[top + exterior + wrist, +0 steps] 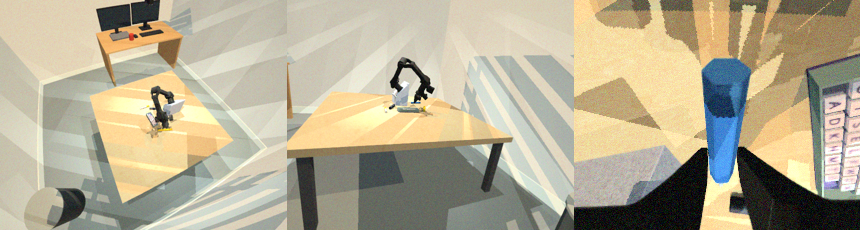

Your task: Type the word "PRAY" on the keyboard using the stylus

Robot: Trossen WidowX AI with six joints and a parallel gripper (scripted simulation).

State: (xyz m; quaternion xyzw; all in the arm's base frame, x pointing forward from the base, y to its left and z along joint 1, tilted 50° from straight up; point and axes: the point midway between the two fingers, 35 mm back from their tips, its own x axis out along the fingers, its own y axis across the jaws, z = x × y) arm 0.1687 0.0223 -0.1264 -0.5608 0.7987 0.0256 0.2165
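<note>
The yellow cylinder lies 10 cm to the left of my gripper tip, 5 cm below it and 3 cm ahead of it. From my gripper tip the other things lie so: dark marker: 20 cm to the right, 4 cm below, 1 cm behind; then small white pen: 28 cm to the right, 8 cm ahead, 5 cm below; then blue stylus: 2 cm to the right, 1 cm behind.
</note>
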